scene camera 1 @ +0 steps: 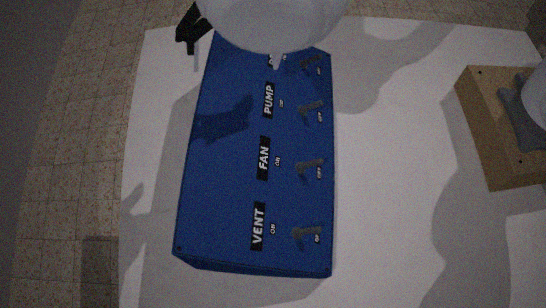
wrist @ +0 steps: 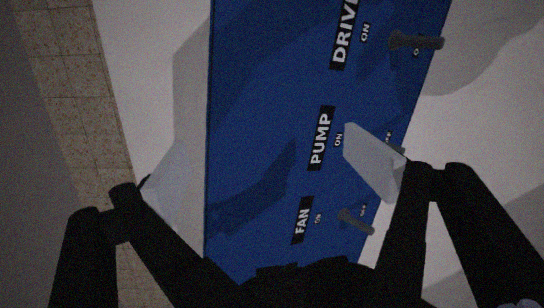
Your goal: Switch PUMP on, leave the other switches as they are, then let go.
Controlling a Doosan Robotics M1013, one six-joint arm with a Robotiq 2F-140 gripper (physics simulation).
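Seen in the pictures: gripper, fingertip midpoint: (scene camera 1: 235, 63) (wrist: 268, 148); arm's base, origin of the base link: (scene camera 1: 533, 120).
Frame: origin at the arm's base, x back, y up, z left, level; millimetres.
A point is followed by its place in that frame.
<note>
The blue panel (scene camera 1: 215, 200) @(x -742, y 48, z 182 mm) (wrist: 265, 105) @(x -720, y 49, z -67 mm) carries labelled levers. The PUMP lever (scene camera 1: 311, 108) @(x -576, y 4, z -11 mm) (wrist: 398, 148) @(x -564, y 18, z -20 mm) points to OFF; in the wrist view the right fingertip hides most of it. The DRIVE lever (scene camera 1: 311, 62) @(x -565, y 2, z -129 mm) (wrist: 417, 41) @(x -567, y 8, z -136 mm), the FAN lever (scene camera 1: 310, 165) @(x -587, y 7, z 107 mm) (wrist: 357, 221) @(x -587, y 6, z 98 mm) and the VENT lever (scene camera 1: 307, 232) @(x -598, y 7, z 226 mm) also point to OFF. My gripper (scene camera 1: 236, 60) @(x -713, y 102, z -42 mm) (wrist: 268, 148) @(x -713, y 102, z -42 mm) is wide open and empty above the panel. One finger is over the panel near the PUMP lever in the wrist view, the other beyond the panel's left edge. Contact cannot be told.
The panel stands on a white table (scene camera 1: 390, 200) @(x -403, y -108, z 142 mm) (wrist: 145, 65) @(x -929, y -108, z -92 mm). A wooden box (scene camera 1: 475, 130) @(x -137, y -86, z -17 mm) with a grey part on top stands at the right in the scene view. The pale arm (scene camera 1: 270, 25) @(x -659, y 426, z 207 mm) covers the panel's far end there. A tiled floor (scene camera 1: 65, 150) (wrist: 70, 75) lies to the left.
</note>
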